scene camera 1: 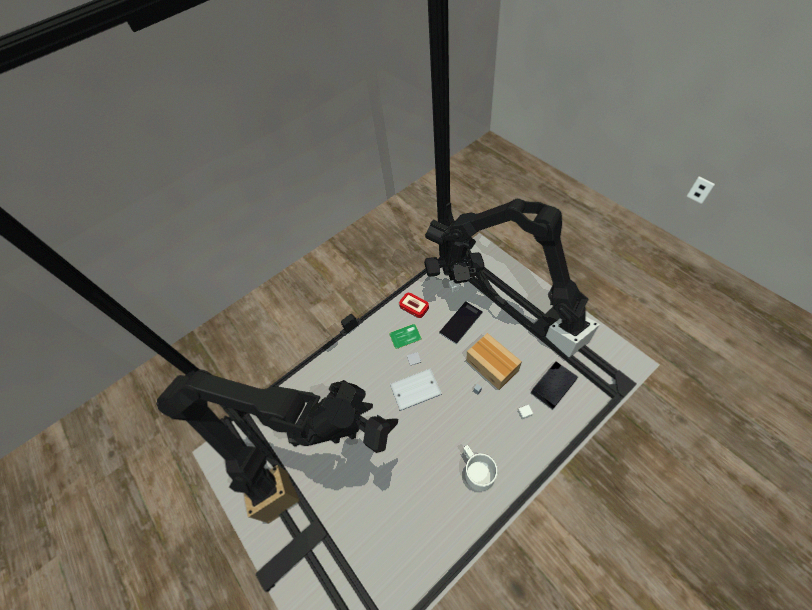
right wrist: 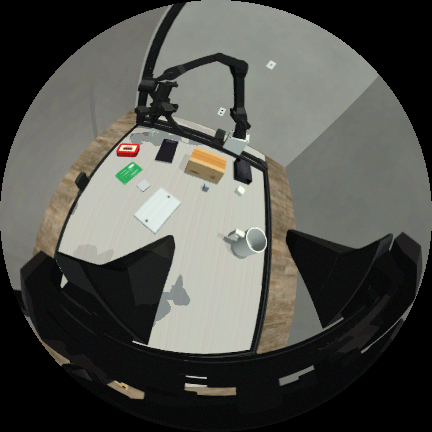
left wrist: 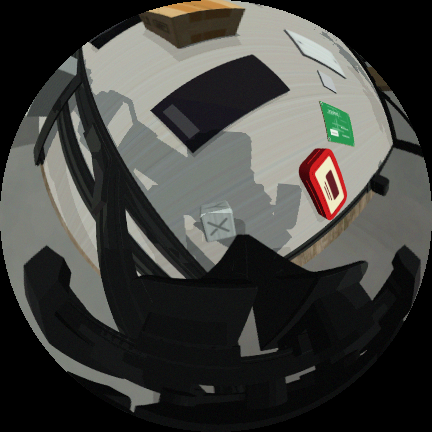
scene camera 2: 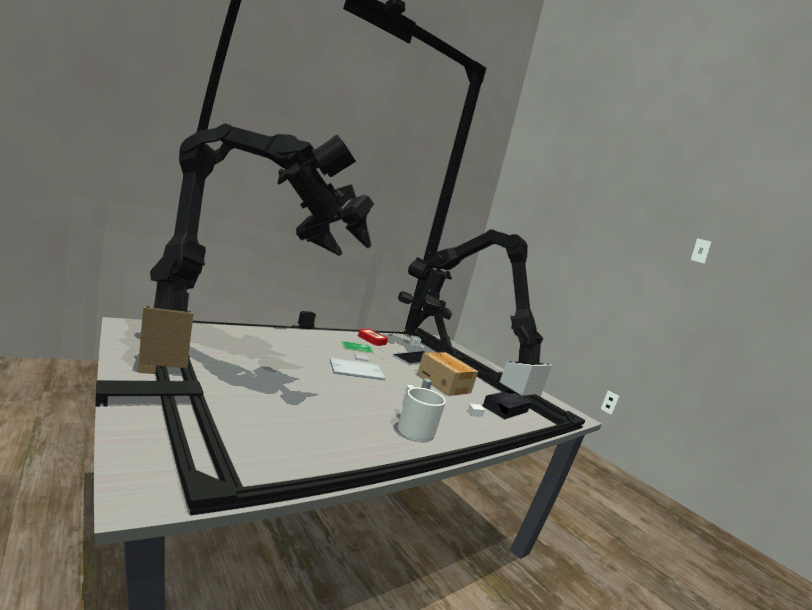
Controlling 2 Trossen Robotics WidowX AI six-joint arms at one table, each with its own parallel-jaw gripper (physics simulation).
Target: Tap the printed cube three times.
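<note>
The printed cube is small and pale grey, with a dark X on the face seen in the left wrist view. It stands on the table near the back right rail. My left gripper is shut and empty. It points down, with its fingertips close to the cube and a little above it; whether they touch it I cannot tell. In scene camera 1 the gripper mostly hides the cube. My right gripper is open and empty, high above the left part of the table.
A red case, a green card and a black slab lie near the cube. Farther off are a cardboard box, a white plate, small blocks, a dark box and a mug.
</note>
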